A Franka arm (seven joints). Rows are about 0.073 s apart.
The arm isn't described. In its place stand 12 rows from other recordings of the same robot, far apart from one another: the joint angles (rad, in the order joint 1, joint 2, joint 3, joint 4, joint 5, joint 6, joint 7), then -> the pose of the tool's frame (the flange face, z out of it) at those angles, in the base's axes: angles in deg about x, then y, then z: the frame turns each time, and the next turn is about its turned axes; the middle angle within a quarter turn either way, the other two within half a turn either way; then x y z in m.
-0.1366 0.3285 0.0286 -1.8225 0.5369 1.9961 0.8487 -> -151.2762 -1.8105 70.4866 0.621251 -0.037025 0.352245
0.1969 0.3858 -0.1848 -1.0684 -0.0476 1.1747 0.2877 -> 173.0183 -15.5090 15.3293 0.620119 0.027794 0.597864
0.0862 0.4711 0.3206 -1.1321 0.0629 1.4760 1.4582 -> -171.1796 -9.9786 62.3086 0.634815 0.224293 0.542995
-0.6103 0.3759 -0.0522 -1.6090 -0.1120 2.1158 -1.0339 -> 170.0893 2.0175 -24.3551 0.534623 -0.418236 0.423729
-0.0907 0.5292 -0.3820 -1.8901 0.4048 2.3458 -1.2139 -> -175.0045 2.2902 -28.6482 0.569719 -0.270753 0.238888
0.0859 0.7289 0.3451 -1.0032 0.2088 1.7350 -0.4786 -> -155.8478 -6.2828 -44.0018 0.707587 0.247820 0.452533
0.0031 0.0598 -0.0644 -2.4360 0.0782 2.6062 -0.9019 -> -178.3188 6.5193 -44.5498 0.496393 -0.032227 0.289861
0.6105 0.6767 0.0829 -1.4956 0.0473 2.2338 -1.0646 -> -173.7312 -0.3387 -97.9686 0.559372 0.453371 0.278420
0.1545 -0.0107 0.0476 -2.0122 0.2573 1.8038 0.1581 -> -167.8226 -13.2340 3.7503 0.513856 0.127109 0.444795
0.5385 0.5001 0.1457 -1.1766 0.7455 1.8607 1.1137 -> -135.0451 -15.3580 41.2374 0.544128 0.475744 0.549869
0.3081 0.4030 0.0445 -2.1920 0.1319 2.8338 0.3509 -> -172.0642 11.8470 6.3320 0.547027 0.193928 0.222886
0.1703 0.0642 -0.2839 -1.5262 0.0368 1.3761 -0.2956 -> -177.5326 -11.9299 -10.2804 0.548232 -0.052963 0.596118
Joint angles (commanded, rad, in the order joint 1, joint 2, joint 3, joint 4, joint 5, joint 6, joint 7), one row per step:
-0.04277 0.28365 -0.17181 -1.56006 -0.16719 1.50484 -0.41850
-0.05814 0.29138 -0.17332 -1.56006 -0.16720 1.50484 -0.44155
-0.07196 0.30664 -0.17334 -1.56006 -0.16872 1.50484 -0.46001
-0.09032 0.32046 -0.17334 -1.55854 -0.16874 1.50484 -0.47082
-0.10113 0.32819 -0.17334 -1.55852 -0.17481 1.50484 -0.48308
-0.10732 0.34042 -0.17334 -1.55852 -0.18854 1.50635 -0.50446
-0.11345 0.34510 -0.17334 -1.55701 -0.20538 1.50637 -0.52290
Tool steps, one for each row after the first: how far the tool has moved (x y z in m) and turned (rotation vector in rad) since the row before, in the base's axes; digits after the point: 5 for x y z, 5 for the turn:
-0.00140 -0.00993 -0.00457 0.00839 0.01087 0.00440
-0.00028 -0.00845 -0.00910 0.00656 0.01799 0.00350
-0.00115 -0.01097 -0.00763 0.00499 0.01365 -0.00843
-0.00115 -0.00709 -0.00449 0.00014 0.01074 0.00214
0.00003 -0.00526 -0.00696 -0.00265 0.01710 0.01768
-0.00078 -0.00548 -0.00171 -0.00731 0.01033 0.01582

